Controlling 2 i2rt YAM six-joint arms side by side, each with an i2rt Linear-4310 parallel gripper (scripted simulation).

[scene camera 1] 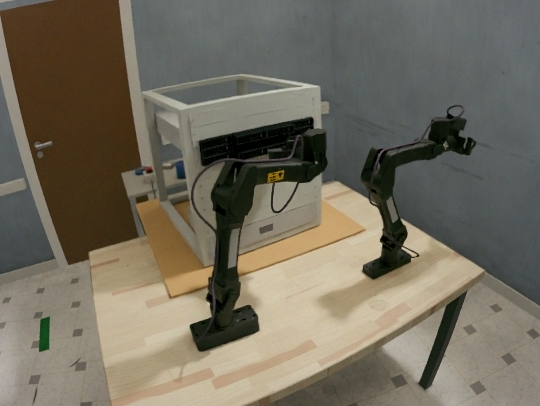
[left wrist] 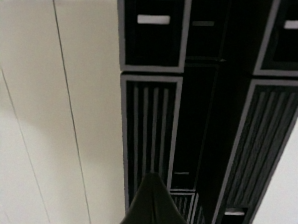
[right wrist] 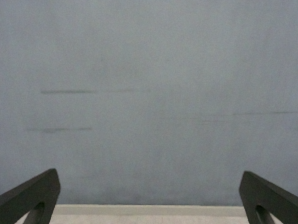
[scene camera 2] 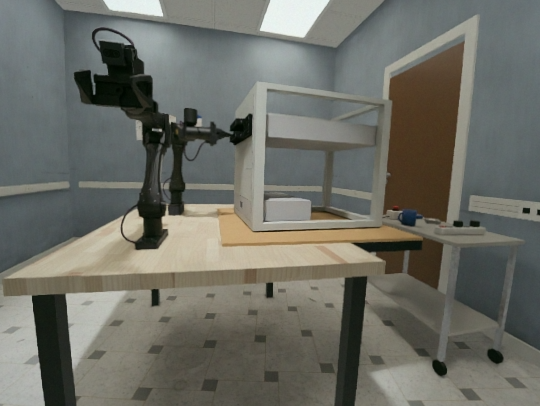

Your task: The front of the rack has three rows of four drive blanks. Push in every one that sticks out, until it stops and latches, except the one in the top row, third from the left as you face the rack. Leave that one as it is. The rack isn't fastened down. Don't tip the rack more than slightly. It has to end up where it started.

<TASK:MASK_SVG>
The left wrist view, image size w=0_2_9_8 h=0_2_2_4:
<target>white rack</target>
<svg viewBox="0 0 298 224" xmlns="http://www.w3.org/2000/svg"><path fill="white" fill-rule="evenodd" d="M298 119L253 224L298 224ZM0 0L0 224L120 224L125 217L120 88L120 74L122 71L120 71L117 0Z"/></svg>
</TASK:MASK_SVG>
